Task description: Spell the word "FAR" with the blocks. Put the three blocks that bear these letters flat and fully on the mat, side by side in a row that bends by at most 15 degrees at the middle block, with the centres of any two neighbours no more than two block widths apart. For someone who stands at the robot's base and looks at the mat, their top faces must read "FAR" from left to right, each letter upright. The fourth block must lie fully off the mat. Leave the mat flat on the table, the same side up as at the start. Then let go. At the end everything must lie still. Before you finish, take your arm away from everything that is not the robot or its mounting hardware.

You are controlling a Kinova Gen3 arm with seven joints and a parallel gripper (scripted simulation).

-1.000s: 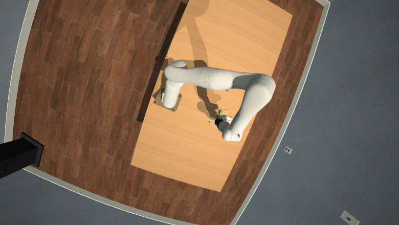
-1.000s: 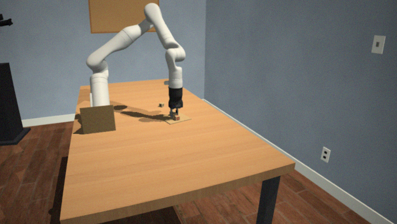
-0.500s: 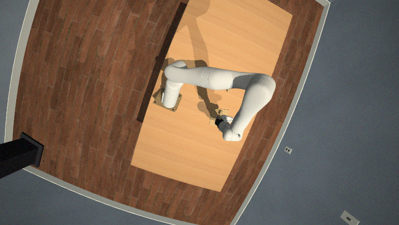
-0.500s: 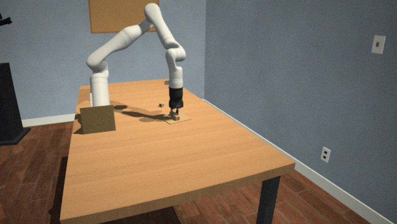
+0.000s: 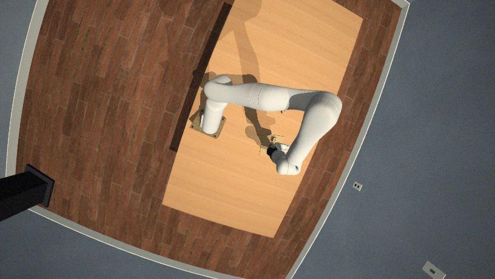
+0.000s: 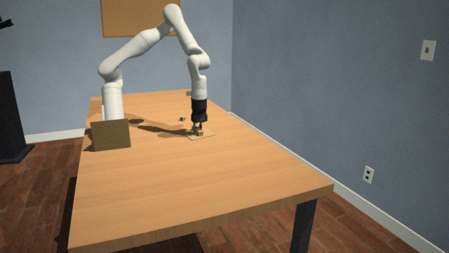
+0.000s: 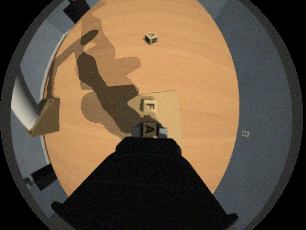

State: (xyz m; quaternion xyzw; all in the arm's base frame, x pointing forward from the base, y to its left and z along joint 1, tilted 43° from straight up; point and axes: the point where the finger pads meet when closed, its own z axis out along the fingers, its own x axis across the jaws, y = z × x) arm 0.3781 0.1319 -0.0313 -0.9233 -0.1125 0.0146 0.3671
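Now: the tan mat 30 mm below my hand.
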